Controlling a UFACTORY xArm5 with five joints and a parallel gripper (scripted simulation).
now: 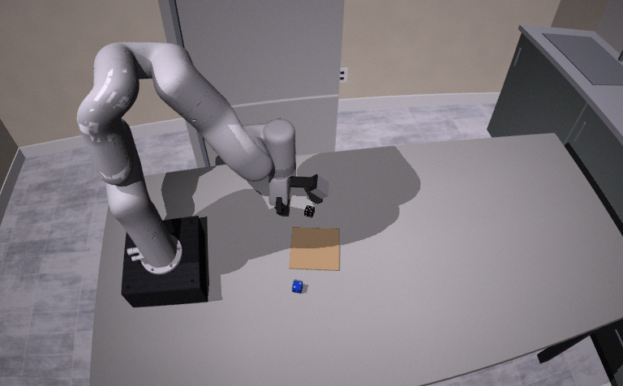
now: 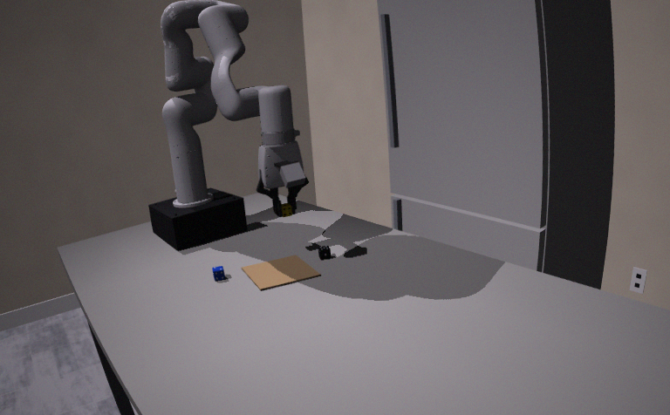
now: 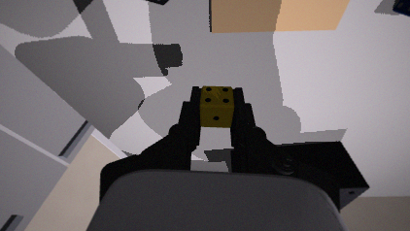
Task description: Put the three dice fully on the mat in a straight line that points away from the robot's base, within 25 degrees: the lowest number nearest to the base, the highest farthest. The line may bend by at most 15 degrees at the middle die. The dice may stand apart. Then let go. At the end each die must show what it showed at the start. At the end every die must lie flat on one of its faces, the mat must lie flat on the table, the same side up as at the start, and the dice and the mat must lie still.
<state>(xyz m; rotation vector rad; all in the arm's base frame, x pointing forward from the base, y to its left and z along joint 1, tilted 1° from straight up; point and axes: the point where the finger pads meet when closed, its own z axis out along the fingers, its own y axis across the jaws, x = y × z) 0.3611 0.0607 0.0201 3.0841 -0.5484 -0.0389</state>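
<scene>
Now: the mat 120 mm below my hand, 90 mm to the right of it and 70 mm ahead of it. The rest, counted from my hand: black die (110 mm below, 90 mm ahead, 40 mm to the left); blue die (200 mm to the right, 110 mm below, 10 mm behind); yellow die (10 mm below).
</scene>
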